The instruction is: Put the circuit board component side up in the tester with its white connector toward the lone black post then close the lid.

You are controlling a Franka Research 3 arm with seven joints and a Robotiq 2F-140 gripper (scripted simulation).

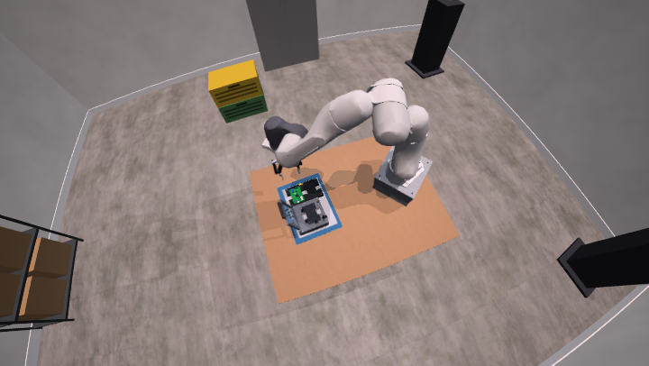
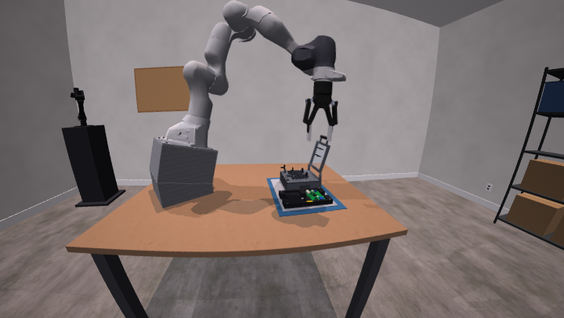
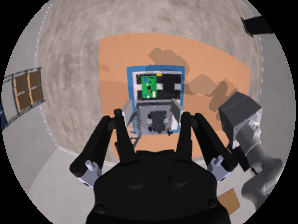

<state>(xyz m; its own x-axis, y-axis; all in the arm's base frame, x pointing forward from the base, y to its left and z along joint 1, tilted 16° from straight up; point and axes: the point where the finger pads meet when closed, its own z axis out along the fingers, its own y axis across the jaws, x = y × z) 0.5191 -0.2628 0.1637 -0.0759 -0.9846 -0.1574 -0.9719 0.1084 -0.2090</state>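
The green circuit board lies 28 cm below my hand. Also, from my hand: tester lid (10 cm ahead, 16 cm to the left, 12 cm below).
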